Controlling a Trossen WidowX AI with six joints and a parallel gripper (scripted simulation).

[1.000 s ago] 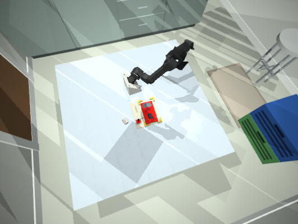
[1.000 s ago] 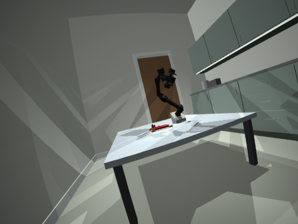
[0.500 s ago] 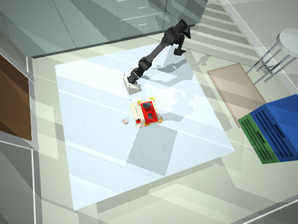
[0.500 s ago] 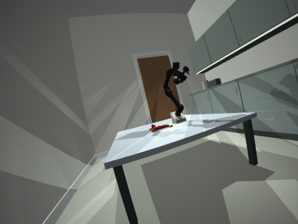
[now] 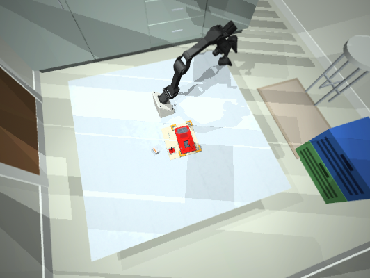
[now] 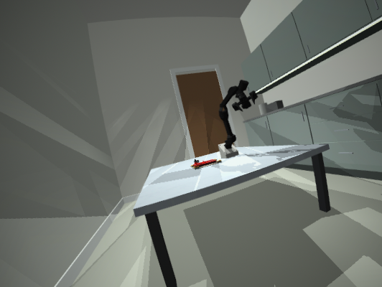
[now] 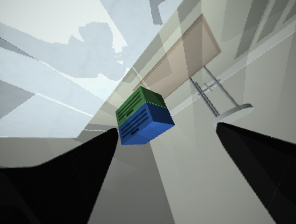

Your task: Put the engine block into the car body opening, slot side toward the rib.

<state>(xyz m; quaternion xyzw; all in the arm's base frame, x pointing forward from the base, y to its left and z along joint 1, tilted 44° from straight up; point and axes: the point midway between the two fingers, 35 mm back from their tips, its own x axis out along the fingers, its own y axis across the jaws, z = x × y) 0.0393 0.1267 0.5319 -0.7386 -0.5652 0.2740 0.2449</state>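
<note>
The engine block is 630 mm to the right of my gripper tip, 360 mm below it and 300 mm ahead of it.
</note>
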